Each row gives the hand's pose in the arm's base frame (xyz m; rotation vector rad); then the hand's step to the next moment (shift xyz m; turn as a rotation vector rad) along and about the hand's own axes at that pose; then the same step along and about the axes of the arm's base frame.
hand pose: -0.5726 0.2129 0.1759 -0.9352 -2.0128 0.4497
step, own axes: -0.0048 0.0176 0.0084 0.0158 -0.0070 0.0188
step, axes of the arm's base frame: 0.0028 0.0082 -0.0181 -0.0242 0.0079 0.0021
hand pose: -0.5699 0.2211 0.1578 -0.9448 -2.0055 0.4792
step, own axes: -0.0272 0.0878 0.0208 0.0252 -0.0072 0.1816
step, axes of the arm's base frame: 0.0315 0.0357 -0.0813 -0.1615 0.0170 -0.0854
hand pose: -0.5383 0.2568 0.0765 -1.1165 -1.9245 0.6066
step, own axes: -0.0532 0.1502 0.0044 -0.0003 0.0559 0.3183
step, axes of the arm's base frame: 0.0833 0.0277 -0.1331 -0.2378 0.0248 -0.2174
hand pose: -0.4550 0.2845 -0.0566 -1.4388 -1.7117 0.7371
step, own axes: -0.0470 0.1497 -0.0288 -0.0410 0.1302 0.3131
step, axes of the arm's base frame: 0.1077 -0.0180 -0.1163 -0.1908 -0.0007 -0.2833
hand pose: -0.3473 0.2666 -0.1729 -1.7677 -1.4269 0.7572
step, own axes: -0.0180 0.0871 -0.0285 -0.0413 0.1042 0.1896
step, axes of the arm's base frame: 0.0670 -0.0329 -0.0562 -0.1051 -0.0195 -0.1926
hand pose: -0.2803 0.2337 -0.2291 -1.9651 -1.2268 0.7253
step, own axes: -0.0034 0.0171 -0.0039 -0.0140 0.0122 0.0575
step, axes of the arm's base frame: 0.0105 -0.0094 -0.0109 -0.0426 -0.0013 -0.0428
